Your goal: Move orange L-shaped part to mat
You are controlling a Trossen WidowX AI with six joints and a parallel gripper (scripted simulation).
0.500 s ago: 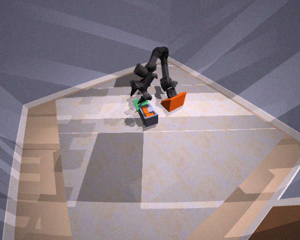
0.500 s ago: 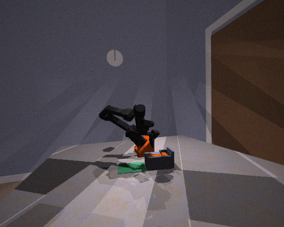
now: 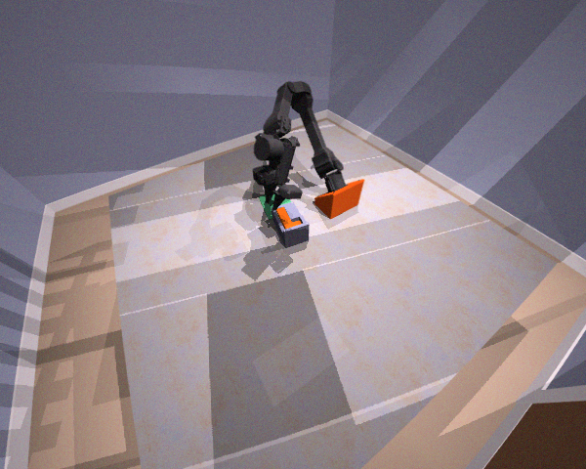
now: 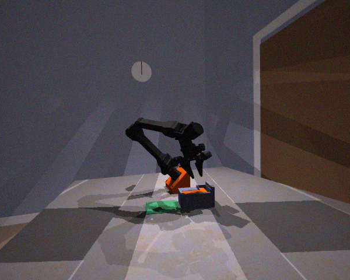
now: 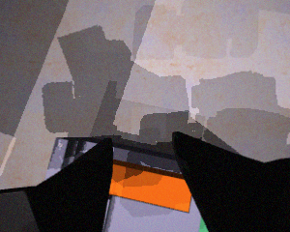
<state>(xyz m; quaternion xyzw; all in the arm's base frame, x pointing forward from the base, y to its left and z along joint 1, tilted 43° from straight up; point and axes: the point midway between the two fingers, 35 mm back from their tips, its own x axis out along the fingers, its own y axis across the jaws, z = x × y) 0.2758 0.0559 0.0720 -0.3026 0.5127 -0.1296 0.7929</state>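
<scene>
The orange L-shaped part lies 9 cm below my gripper tip, 6 cm behind it and 2 cm to the left of it. From my gripper tip the other things lie so: green mat (15 cm below, 14 cm to the right, 9 cm behind).
</scene>
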